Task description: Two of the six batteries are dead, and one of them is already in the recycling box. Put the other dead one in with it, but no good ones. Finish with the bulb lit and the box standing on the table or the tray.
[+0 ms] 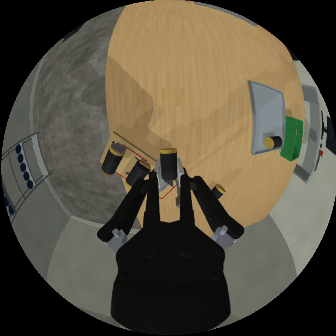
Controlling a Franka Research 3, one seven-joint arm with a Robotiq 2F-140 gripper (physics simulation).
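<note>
My gripper [168,163] is shut on a black battery with a gold end [169,163], held upright at the wooden circuit board [129,158]; whether it touches the board is hidden. Two more black batteries, one at the board's left [113,160] and one nearer my fingers [137,173], stand in the board. Another battery [219,190] is right of my gripper, partly hidden by the finger linkage. A battery [272,143] lies on the grey tray [266,107] at the right. The green box [292,138] is beside the tray's far side; its contents cannot be made out. The bulb cannot be made out.
The wooden table [185,75] has its left edge beside the board, with grey floor beyond. A rack [42,155] with dark round items stands at the far left. A pale grey bench or shelf [311,100] is beyond the green box at the right.
</note>
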